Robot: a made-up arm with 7 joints. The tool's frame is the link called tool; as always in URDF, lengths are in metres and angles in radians.
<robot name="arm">
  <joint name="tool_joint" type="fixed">
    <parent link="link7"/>
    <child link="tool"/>
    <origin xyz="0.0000 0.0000 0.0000" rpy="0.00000 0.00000 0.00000"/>
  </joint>
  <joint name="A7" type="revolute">
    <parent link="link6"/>
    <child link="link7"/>
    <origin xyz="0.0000 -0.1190 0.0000" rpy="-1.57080 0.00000 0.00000"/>
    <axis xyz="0 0 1"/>
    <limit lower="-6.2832" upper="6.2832"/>
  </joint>
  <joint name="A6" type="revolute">
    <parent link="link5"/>
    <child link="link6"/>
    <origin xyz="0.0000 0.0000 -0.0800" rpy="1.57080 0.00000 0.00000"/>
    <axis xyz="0 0 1"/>
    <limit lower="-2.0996" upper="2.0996"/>
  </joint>
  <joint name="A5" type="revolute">
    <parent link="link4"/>
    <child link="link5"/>
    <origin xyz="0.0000 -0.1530 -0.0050" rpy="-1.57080 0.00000 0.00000"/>
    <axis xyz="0 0 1"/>
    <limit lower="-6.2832" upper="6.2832"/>
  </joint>
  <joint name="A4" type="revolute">
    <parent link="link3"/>
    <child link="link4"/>
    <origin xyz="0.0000 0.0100 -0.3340" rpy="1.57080 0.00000 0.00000"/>
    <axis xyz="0 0 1"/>
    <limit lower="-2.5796" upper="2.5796"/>
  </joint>
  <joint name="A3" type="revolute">
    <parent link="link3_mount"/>
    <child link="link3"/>
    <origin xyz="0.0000 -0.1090 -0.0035" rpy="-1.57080 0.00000 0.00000"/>
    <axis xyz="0 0 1"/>
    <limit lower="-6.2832" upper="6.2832"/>
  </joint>
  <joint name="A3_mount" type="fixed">
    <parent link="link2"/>
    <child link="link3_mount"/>
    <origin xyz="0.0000 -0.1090 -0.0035" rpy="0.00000 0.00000 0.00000"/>
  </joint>
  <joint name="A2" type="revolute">
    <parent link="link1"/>
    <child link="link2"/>
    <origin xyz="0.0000 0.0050 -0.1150" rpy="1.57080 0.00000 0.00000"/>
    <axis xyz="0 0 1"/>
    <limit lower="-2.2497" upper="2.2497"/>
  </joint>
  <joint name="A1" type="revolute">
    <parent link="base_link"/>
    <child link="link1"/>
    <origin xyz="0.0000 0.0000 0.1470" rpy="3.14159 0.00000 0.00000"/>
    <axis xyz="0 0 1"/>
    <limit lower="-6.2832" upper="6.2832"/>
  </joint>
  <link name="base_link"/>
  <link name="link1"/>
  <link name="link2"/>
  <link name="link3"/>
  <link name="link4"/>
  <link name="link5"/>
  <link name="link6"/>
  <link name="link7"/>
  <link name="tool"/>
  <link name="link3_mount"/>
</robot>
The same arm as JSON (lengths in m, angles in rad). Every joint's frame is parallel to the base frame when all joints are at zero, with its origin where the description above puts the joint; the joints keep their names.
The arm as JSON. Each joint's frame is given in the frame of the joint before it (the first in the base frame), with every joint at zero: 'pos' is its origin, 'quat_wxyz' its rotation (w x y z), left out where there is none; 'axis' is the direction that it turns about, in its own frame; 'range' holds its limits. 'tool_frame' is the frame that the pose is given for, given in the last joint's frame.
{
  "length_unit": "m",
  "angle_unit": "rad",
  "joints": [
    {
      "joint": "A1",
      "pos": [
        0.0,
        0.0,
        0.147
      ],
      "axis": [
        0.0,
        0.0,
        -1.0
      ],
      "range": [
        -6.2832,
        6.2832
      ]
    },
    {
      "joint": "A2",
      "pos": [
        0.0,
        -0.005,
        0.115
      ],
      "axis": [
        0.0,
        1.0,
        0.0
      ],
      "range": [
        -2.2497,
        2.2497
      ]
    },
    {
      "joint": "A3",
      "pos": [
        0.0,
        -0.007,
        0.218
      ],
      "axis": [
        0.0,
        0.0,
        -1.0
      ],
      "range": [
        -6.2832,
        6.2832
      ]
    },
    {
      "joint": "A4",
      "pos": [
        0.0,
        -0.01,
        0.334
      ],
      "axis": [
        0.0,
        1.0,
        0.0
      ],
      "range": [
        -2.5796,
        2.5796
      ]
    },
    {
      "joint": "A5",
      "pos": [
        0.0,
        -0.005,
        0.153
      ],
      "axis": [
        0.0,
        0.0,
        -1.0
      ],
      "range": [
        -6.2832,
        6.2832
      ]
    },
    {
      "joint": "A6",
      "pos": [
        0.0,
        0.0,
        0.08
      ],
      "axis": [
        0.0,
        1.0,
        0.0
      ],
      "range": [
        -2.0996,
        2.0996
      ]
    },
    {
      "joint": "A7",
      "pos": [
        0.0,
        0.0,
        0.119
      ],
      "axis": [
        0.0,
        0.0,
        -1.0
      ],
      "range": [
        -6.2832,
        6.2832
      ]
    }
  ],
  "tool_frame": {
    "pos": [
      0.0,
      0.0,
      0.0
    ],
    "quat_wxyz": [
      0.000001,
      0.999949,
      0.0,
      0.0
    ]
  }
}

